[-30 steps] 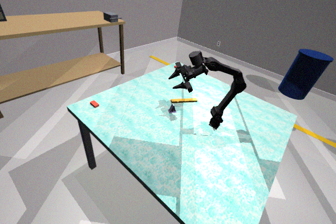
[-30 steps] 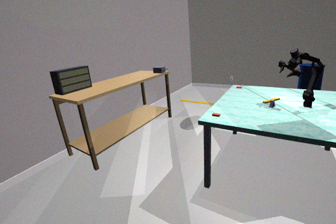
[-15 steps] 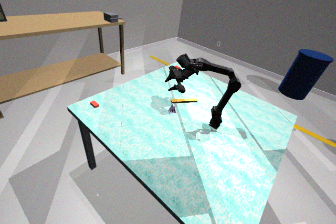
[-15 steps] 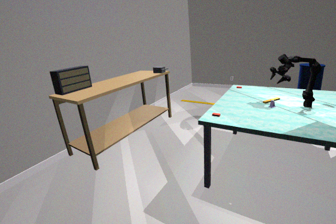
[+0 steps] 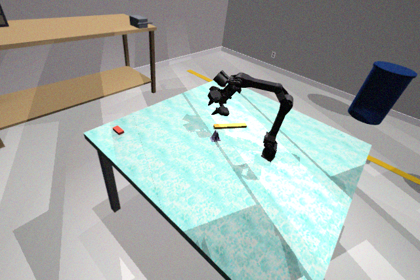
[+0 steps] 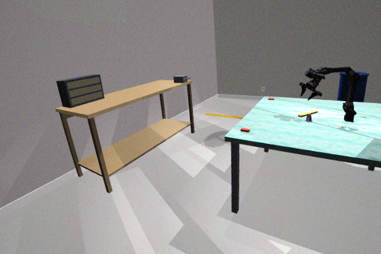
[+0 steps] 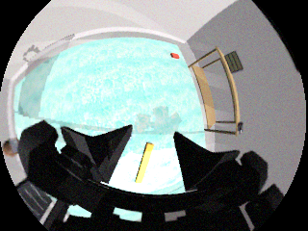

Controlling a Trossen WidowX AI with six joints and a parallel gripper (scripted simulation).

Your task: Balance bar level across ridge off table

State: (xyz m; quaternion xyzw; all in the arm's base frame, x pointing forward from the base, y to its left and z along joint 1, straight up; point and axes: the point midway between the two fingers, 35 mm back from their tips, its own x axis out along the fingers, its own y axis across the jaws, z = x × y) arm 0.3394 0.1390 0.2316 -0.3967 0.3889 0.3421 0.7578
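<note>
Right now the yellow bar is 3 cm behind my gripper tip, 20 cm to the right of it and 19 cm below it. Round my gripper tip: red block (38 cm ahead, 35 cm to the left, 19 cm below).
</note>
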